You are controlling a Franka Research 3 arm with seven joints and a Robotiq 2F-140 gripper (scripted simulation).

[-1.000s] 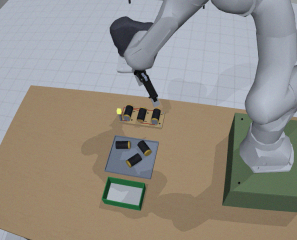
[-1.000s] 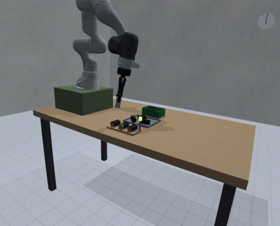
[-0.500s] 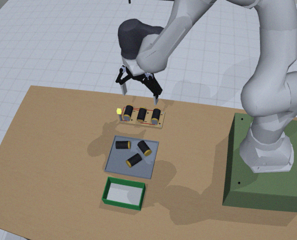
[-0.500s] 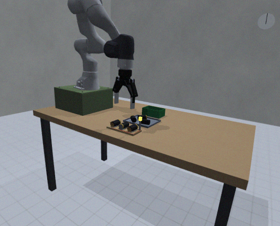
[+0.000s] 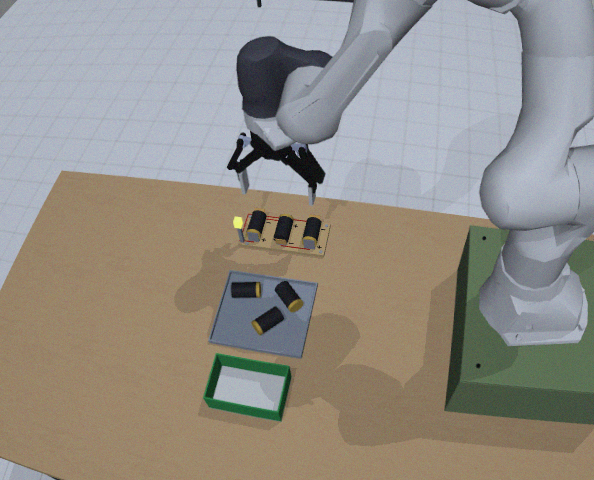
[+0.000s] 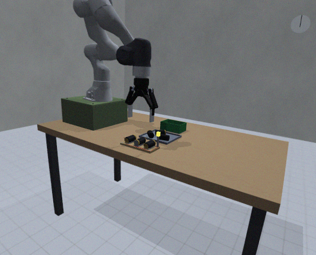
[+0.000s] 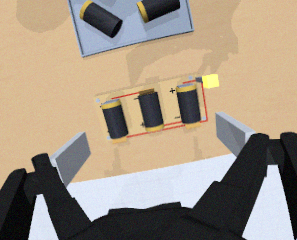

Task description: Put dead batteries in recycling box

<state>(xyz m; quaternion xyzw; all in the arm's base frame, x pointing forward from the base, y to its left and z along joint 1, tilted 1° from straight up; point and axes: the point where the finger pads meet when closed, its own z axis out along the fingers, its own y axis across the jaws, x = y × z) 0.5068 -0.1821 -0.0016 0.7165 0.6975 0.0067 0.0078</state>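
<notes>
Now: the holder board 15 cm below my hand. Also, from my hand: bulb 9 cm ahead, 8 cm below, 4 cm to the left; grey bulb post 12 cm below, 9 cm ahead, 4 cm to the left; tray 21 cm to the left, 16 cm below, 1 cm behind.
</notes>
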